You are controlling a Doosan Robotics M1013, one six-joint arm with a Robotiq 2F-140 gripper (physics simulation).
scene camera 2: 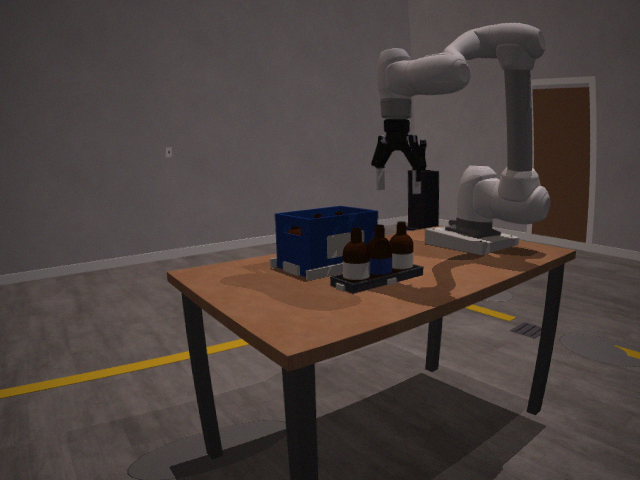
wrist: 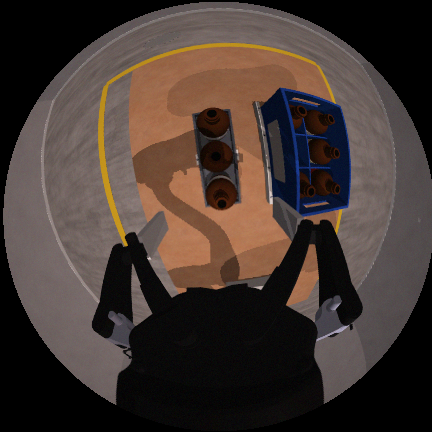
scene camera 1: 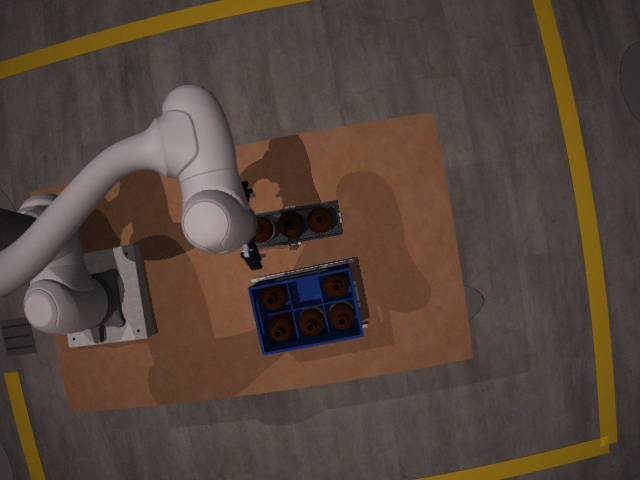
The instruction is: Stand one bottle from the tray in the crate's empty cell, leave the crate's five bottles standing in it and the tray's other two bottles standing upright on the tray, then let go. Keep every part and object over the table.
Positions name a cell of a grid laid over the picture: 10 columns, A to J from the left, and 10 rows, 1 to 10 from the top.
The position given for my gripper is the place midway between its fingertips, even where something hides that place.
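Observation:
I can see my gripper (scene camera 2: G4), and the wrist camera shows me that same gripper (wrist: F5). There is a blue-label bottle (scene camera 2: F6) in the scene too.

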